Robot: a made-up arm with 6 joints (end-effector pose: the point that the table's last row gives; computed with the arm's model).
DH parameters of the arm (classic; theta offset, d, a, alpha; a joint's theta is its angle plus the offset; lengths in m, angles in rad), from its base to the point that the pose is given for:
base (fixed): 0.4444 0 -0.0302 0
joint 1: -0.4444 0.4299 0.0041 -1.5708
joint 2: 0.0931 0 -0.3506 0
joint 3: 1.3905 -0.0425 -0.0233 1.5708
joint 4: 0 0.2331 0.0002 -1.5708
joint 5: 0 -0.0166 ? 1.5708
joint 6: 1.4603 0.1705 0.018 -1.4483
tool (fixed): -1.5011 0.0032 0 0
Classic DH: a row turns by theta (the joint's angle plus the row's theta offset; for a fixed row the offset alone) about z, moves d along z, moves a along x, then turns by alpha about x.
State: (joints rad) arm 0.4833 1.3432 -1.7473 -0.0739 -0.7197 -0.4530
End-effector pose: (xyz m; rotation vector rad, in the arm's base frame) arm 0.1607 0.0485 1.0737 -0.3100 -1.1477 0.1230
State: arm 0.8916 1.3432 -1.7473 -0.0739 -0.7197 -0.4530
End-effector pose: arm 0.1208 0.1181 1.0737 -0.0717 -1.1993 0.4816
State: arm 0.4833 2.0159 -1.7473 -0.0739 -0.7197 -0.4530
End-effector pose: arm 0.4791 0.2156 0.8145 -0.5096 -0.5341 0.3709
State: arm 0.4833 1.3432 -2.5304 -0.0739 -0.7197 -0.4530
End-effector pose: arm -0.0858 -0.0808 1.1553 -0.0182 -1.8236 -0.2117
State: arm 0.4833 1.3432 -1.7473 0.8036 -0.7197 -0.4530
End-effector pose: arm 0.2231 -0.0318 1.0402 0.5429 -0.8207 0.1341
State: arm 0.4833 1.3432 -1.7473 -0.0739 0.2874 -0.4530
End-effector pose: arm 0.2727 0.0942 0.9601 -0.5985 -0.2004 0.4114
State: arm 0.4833 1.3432 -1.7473 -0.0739 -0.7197 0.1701
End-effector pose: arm 0.1508 0.0450 1.0776 0.1981 -1.0843 0.5396
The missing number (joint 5, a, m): -0.0251
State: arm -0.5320 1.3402 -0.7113 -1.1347 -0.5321 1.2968
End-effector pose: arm 0.2708 -0.1141 0.6669 0.2723 0.3704 0.0157
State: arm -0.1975 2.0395 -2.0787 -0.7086 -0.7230 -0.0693
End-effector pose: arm 0.4888 -0.0709 0.8912 -0.9546 -0.6021 -0.0257
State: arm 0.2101 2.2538 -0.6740 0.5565 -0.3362 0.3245
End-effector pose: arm 0.3590 -0.0205 0.3050 0.4969 1.2186 -0.3228
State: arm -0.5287 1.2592 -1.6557 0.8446 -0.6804 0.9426
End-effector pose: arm 0.0505 -0.2331 1.0282 1.1853 -1.4399 0.1729
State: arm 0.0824 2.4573 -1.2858 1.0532 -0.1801 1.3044
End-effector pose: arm 0.5018 -0.0818 0.2999 1.9859 0.4371 -0.9402
